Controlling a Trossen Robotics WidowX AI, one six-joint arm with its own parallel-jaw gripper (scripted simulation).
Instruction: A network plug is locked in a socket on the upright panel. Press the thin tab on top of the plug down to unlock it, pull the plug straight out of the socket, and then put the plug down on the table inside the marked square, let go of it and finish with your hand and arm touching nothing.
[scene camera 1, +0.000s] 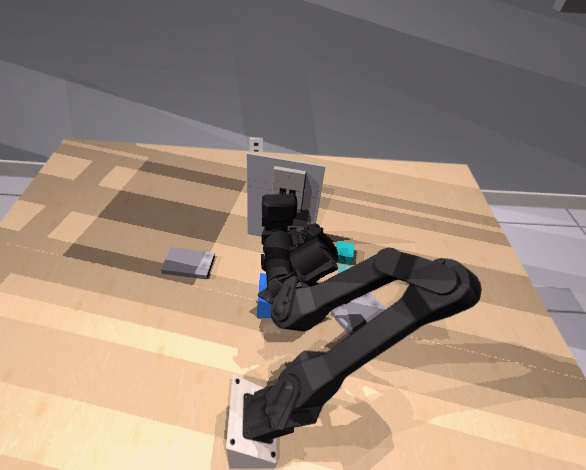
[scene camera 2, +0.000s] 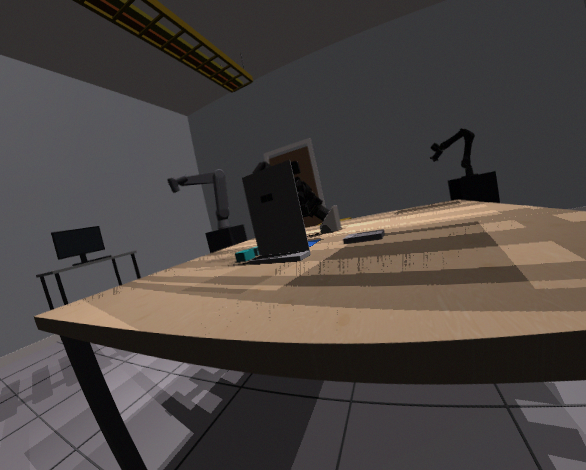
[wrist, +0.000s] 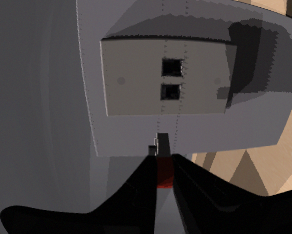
Labels:
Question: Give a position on a grey upright panel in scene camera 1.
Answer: At 266, 175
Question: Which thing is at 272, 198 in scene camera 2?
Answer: A grey upright panel.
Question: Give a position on a grey upright panel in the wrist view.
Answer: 210, 81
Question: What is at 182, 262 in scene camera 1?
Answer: A grey plate.

